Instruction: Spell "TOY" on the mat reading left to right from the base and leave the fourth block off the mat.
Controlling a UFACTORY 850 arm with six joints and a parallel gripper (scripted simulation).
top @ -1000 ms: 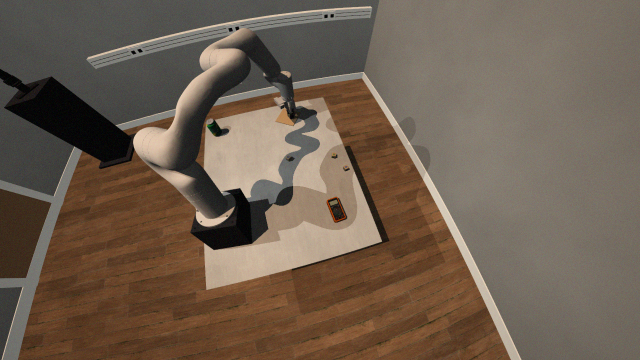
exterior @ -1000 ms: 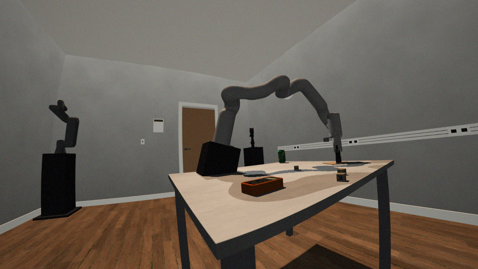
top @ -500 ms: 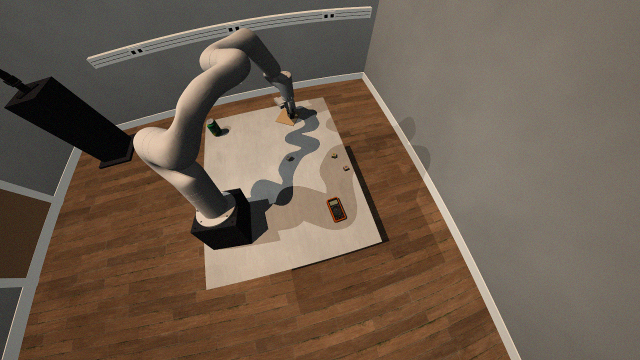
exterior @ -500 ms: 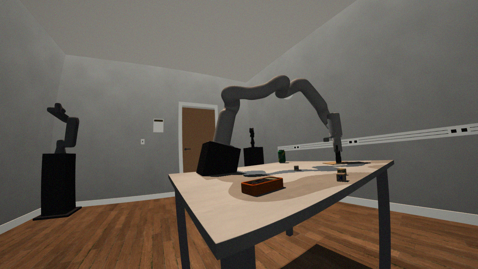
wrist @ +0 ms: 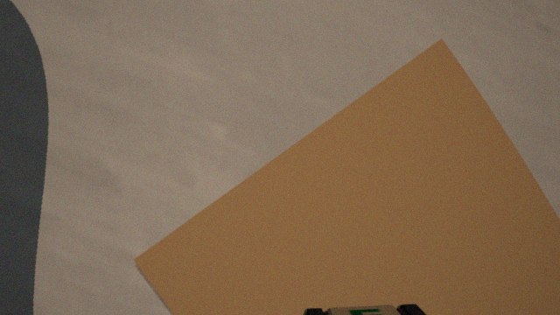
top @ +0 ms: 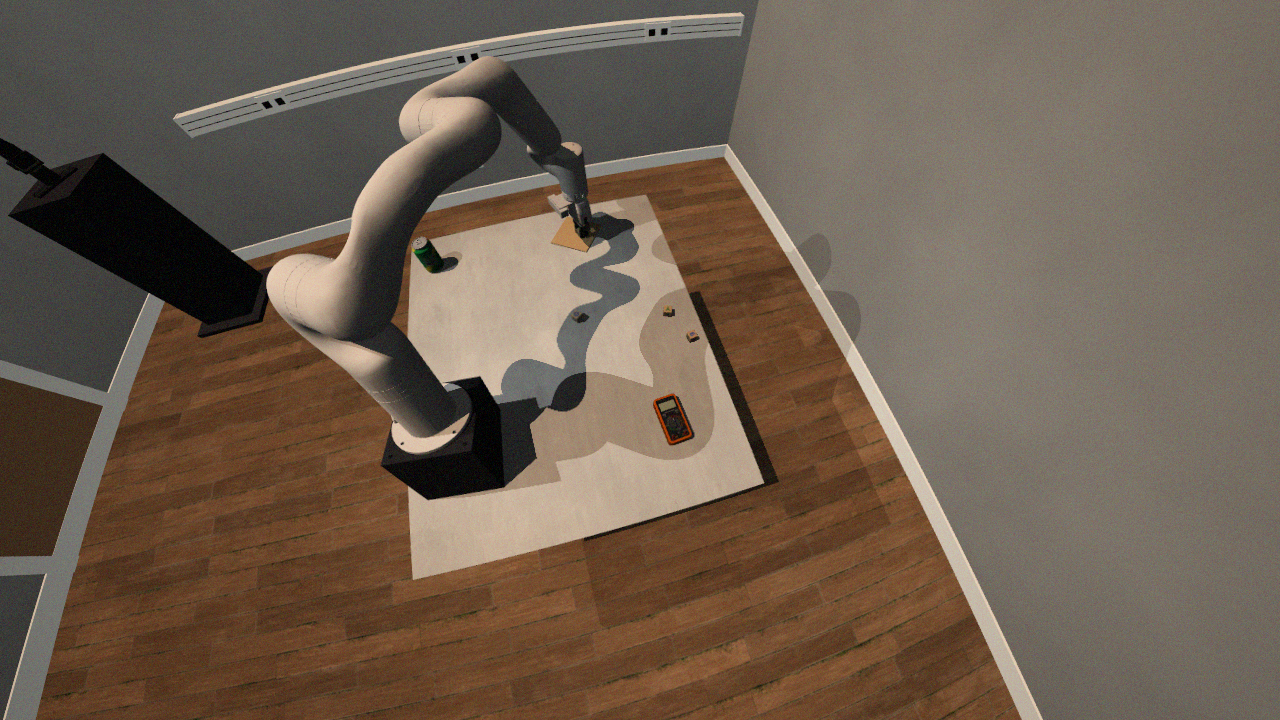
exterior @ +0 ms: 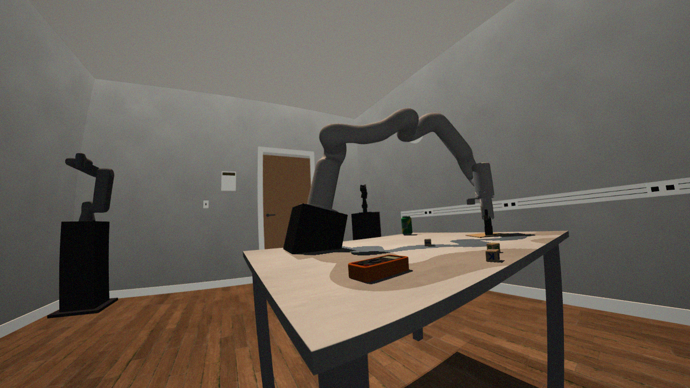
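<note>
Now: hand 2 cm past the tan square mat, 1 cm to the right of it and 2 cm above it. The rest, counted from my hand: orange multimeter (11 cm ahead, 74 cm to the right, 1 cm below); then block (1 cm below); then green soda can (54 cm behind, 4 cm above).
</note>
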